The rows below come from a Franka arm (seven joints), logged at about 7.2 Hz.
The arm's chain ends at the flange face. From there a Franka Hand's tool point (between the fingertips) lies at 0.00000 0.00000 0.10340 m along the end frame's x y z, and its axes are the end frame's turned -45 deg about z.
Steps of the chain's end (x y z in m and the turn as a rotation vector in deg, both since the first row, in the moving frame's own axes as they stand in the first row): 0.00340, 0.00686, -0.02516, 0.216, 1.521, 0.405; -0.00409, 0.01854, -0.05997, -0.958, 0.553, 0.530; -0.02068, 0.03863, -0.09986, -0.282, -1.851, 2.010; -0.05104, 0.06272, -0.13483, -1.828, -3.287, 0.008; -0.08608, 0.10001, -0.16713, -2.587, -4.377, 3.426; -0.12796, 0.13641, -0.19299, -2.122, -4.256, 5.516; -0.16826, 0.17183, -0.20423, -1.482, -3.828, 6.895
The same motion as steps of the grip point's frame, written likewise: -0.00024, 0.00893, -0.02520, -0.923, 1.228, 0.405; -0.01653, 0.01214, -0.05999, -1.068, -0.286, 0.530; -0.04462, 0.01064, -0.09992, 1.109, -1.508, 2.010; -0.08696, 0.00640, -0.13505, 1.032, -3.617, 0.008; -0.14039, 0.00730, -0.16754, 1.266, -4.924, 3.426; -0.19492, 0.00287, -0.19335, 1.509, -4.510, 5.516; -0.24705, -0.00087, -0.20449, 1.659, -3.755, 6.895
